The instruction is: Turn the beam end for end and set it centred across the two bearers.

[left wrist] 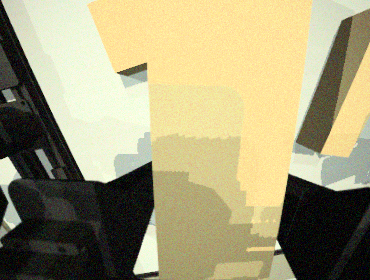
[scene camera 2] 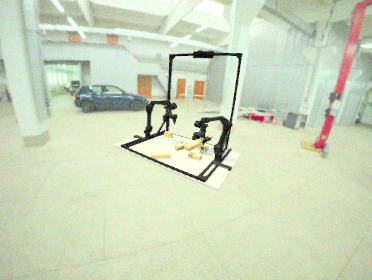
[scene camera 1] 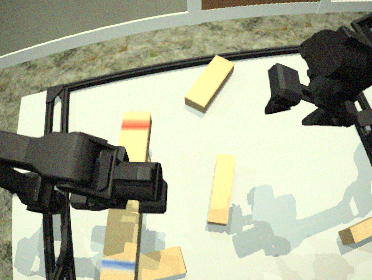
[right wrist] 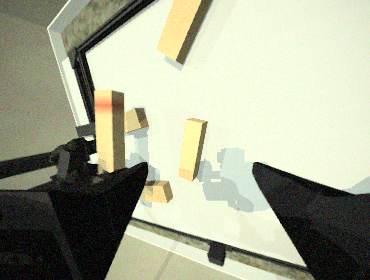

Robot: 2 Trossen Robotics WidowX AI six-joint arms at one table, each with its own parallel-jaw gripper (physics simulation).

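Places are measured from the left arm's base along level axes (x ahead, y left, z up), in metres.
Where they show: left gripper, fingertip midpoint: (left wrist: pixel 204 163) (scene camera 2: pixel 200 144) (scene camera 1: pixel 130 204) (right wrist: pixel 120 166); right gripper, fingertip midpoint: (scene camera 2: pixel 171 125) (scene camera 1: pixel 284 117) (right wrist: pixel 199 167); left arm's base at its link origin: (left wrist: pixel 18 128) (scene camera 2: pixel 217 160) (scene camera 1: pixel 54 202); right arm's base at its link origin: (scene camera 2: pixel 147 137).
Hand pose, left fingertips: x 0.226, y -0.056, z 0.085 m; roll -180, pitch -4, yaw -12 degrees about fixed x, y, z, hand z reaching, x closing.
Each offset is from my left fingertips to the top centre of the thing.
The long wooden beam (scene camera 1: pixel 135 142) (scene camera 2: pixel 192 145) (left wrist: pixel 225 50) (right wrist: pixel 104 132) has a red band near its upper end and a blue band near its lower end in scene camera 1. My left gripper (scene camera 1: pixel 125 201) (scene camera 2: pixel 202 138) (left wrist: pixel 204 163) is shut on the beam near its middle and holds it above the table. The beam overlaps a short wooden block {dy -0.133, dx +0.025, dz -0.066 m} (scene camera 1: pixel 162 262) (right wrist: pixel 159 191) at its blue end in scene camera 1. My right gripper (scene camera 1: pixel 295 115) (scene camera 2: pixel 174 119) (right wrist: pixel 199 167) is open and empty, raised at the upper right. Which blocks are the bearers I cannot tell.
A block {dy +0.329, dx +0.246, dz -0.066 m} (scene camera 1: pixel 210 82) (right wrist: pixel 182 30) lies at the top, a narrow one {dy +0.017, dx +0.205, dz -0.060 m} (scene camera 1: pixel 221 190) (right wrist: pixel 193 150) right of the beam, another {dy -0.171, dx +0.534, dz -0.041 m} (scene camera 1: pixel 360 231) at the right edge. One more block {dy +0.126, dx -0.014, dz -0.066 m} (right wrist: pixel 135 120) shows behind the beam in the right wrist view. A black frame (scene camera 1: pixel 150 72) edges the table.
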